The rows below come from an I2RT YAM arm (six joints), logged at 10 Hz.
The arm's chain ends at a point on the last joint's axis. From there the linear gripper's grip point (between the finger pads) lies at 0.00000 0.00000 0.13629 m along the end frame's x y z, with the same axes.
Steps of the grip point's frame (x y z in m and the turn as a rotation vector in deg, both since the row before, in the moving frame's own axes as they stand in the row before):
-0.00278, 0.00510, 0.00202, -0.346, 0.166, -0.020
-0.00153, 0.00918, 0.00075, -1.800, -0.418, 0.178
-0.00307, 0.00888, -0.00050, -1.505, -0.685, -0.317
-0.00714, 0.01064, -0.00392, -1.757, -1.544, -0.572
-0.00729, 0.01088, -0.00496, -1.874, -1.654, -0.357
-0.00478, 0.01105, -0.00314, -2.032, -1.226, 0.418
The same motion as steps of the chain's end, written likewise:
-0.00318, 0.00428, 0.00202, -0.346, 0.166, -0.020
-0.00053, 0.00490, 0.00082, -1.800, -0.418, 0.178
-0.00145, 0.00530, -0.00044, -1.505, -0.685, -0.317
-0.00349, 0.00644, -0.00381, -1.757, -1.544, -0.572
-0.00337, 0.00641, -0.00483, -1.874, -1.654, -0.357
-0.00185, 0.00623, -0.00302, -2.032, -1.226, 0.418

